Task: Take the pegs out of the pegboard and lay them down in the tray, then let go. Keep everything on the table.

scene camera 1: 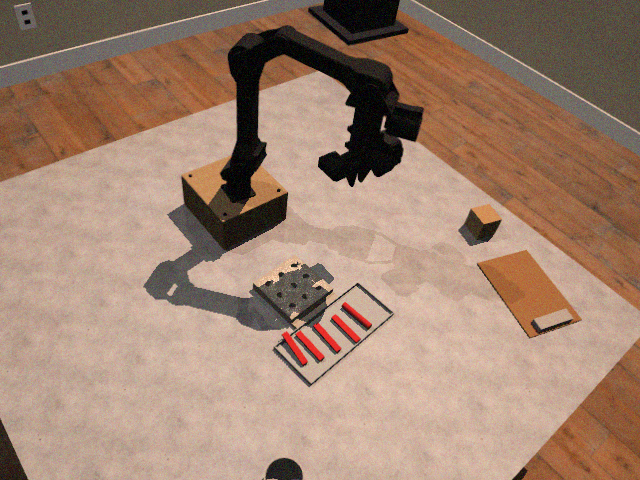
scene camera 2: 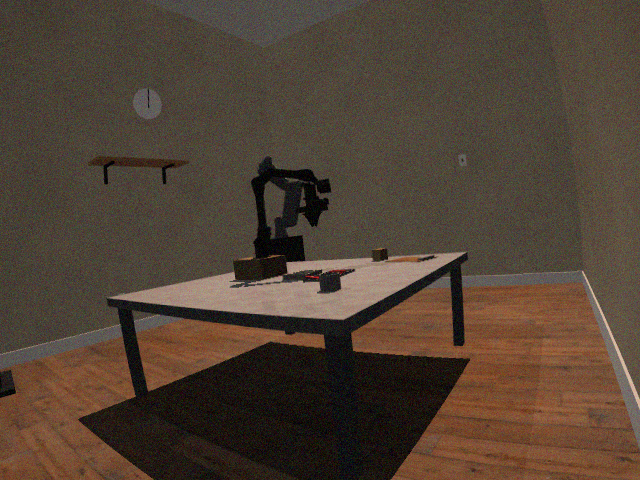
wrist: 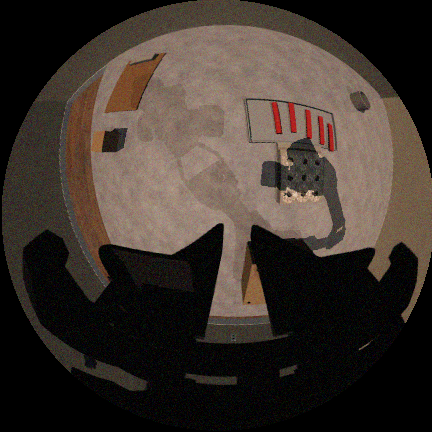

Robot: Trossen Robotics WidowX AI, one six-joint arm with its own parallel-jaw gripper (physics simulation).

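Places are measured from the arm's base along level axes (x ahead, y left, z up), in millimetres.
Pixels of known places: gripper, between the fingertips: (scene camera 1: 355, 183) (scene camera 2: 314, 226) (wrist: 236, 229); arm's base, origin of its link: (scene camera 1: 238, 190) (scene camera 2: 262, 257).
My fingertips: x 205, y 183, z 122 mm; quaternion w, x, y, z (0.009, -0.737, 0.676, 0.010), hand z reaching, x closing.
Note:
For each thing: its top centre in the pictures, then the offset to it from my fingertips. "pt": a spot on its surface instead.
- shallow pale tray, centre of its top: (scene camera 1: 336, 328) (wrist: 298, 121) (scene camera 2: 330, 274) dx +194, dy -145, dz -210 mm
- end peg, centre of its top: (scene camera 1: 294, 346) (wrist: 332, 136) dx +193, dy -251, dz -200 mm
- square pegboard, centre of its top: (scene camera 1: 296, 287) (wrist: 304, 173) (scene camera 2: 304, 272) dx +66, dy -173, dz -196 mm
- wooden block, centre of its top: (scene camera 1: 486, 213) (wrist: 96, 141) (scene camera 2: 379, 249) dx +114, dy +378, dz -160 mm
- flat brown board, centre of its top: (scene camera 1: 530, 287) (wrist: 128, 78) (scene camera 2: 411, 256) dx +329, dy +343, dz -205 mm
- pale bar, a spot on its surface: (scene camera 1: 553, 320) pt dx +425, dy +321, dz -205 mm
- grey cup, a spot on its surface: (scene camera 1: 284, 469) pt dx +398, dy -391, dz -214 mm
Several red pegs (scene camera 1: 326, 338) (scene camera 2: 338, 272) (wrist: 308, 123) lie side by side on the shallow pale tray (scene camera 1: 374, 304) (wrist: 260, 120) with a dark rim. The end peg (scene camera 1: 294, 348) (wrist: 330, 137) has one end over the rim on the pegboard's side. The square pegboard (scene camera 1: 292, 295) (scene camera 2: 299, 276) (wrist: 304, 170) lies beside the tray, partly in shadow; its holes look dark and no peg stands in it. My gripper (scene camera 1: 356, 182) (scene camera 2: 314, 224) (wrist: 236, 229) hangs high above the table, away from tray and pegboard. It is open with a small gap and holds nothing.
A wooden block (scene camera 1: 483, 222) (scene camera 2: 379, 254) (wrist: 114, 140) and a flat brown board (scene camera 1: 522, 284) (wrist: 132, 87) with a pale bar (scene camera 1: 553, 320) lie on the right in scene camera 1. A grey cup (scene camera 1: 284, 469) (scene camera 2: 330, 282) (wrist: 360, 101) stands beyond the tray. The arm stands on a wooden box (scene camera 1: 253, 232) (scene camera 2: 248, 268).

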